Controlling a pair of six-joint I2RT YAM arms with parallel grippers.
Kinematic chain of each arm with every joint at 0, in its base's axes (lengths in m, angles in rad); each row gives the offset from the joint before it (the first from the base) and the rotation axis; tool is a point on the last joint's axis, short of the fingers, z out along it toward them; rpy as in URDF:
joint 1: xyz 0 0 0.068 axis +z
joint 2: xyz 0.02 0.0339 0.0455 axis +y
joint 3: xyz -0.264 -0.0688 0 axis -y
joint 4: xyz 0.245 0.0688 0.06 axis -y
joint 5: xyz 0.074 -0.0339 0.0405 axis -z
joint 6: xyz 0.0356 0 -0.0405 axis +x
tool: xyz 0 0 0 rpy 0 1.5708 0
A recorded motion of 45 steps. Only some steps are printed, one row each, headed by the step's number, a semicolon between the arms.
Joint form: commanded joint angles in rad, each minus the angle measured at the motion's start. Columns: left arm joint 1, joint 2, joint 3, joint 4, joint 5, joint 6; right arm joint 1, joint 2, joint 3, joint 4, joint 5, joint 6.
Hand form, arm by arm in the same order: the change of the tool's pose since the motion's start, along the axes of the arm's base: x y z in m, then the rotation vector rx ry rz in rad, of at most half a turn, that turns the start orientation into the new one. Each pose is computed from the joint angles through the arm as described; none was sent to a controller.
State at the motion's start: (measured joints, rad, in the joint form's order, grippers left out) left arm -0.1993 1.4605 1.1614 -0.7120 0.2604 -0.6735; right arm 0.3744 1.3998 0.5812 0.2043 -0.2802 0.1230
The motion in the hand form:
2: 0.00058 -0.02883 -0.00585 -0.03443 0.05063 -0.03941; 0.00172 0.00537 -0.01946 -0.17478 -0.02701 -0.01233
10: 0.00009 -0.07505 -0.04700 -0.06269 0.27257 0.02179; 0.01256 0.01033 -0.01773 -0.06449 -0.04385 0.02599
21: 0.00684 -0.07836 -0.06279 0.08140 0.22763 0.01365; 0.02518 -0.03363 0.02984 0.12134 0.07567 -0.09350
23: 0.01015 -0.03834 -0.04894 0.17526 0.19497 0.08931; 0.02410 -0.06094 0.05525 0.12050 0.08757 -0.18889
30: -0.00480 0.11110 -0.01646 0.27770 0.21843 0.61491; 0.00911 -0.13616 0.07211 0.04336 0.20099 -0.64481
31: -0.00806 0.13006 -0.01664 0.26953 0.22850 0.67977; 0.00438 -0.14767 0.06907 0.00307 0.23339 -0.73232
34: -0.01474 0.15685 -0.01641 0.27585 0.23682 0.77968; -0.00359 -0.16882 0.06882 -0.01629 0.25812 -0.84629
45: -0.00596 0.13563 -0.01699 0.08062 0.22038 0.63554; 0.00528 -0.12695 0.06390 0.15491 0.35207 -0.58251
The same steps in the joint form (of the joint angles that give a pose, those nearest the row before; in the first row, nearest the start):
2: -0.0900 0.0416 0.0191 0.0000 0.0126 -0.0694; 0.0332 0.0706 -0.0057 0.0110 0.1400 -0.1122
10: -0.2270 0.1778 0.0175 -0.0034 0.0141 -0.2956; 0.0221 0.1171 0.0145 0.1019 0.0408 -0.0668
21: -0.2415 0.2300 0.0199 0.0126 -0.1183 -0.2289; -0.1564 -0.0099 0.1274 -0.1469 -0.1312 0.0809
23: -0.1335 0.1755 0.0198 -0.0565 -0.2033 -0.1491; -0.2506 -0.0801 0.1892 -0.2972 -0.1309 0.0805
30: 0.3338 0.0446 0.0194 -0.1911 -0.3643 -0.1388; -0.5043 -0.1541 0.2552 -0.5650 0.0671 0.1461
31: 0.4002 0.0454 0.0195 -0.1904 -0.3624 -0.1389; -0.5425 -0.1560 0.2552 -0.6069 0.1282 0.1488
34: 0.4929 0.0454 0.0195 -0.1858 -0.3800 -0.1389; -0.6237 -0.1648 0.2571 -0.6447 0.1690 0.1522
45: 0.4414 0.0485 0.0172 -0.1598 -0.1629 -0.1396; -0.4875 -0.1354 0.2613 -0.6542 -0.0587 0.2228

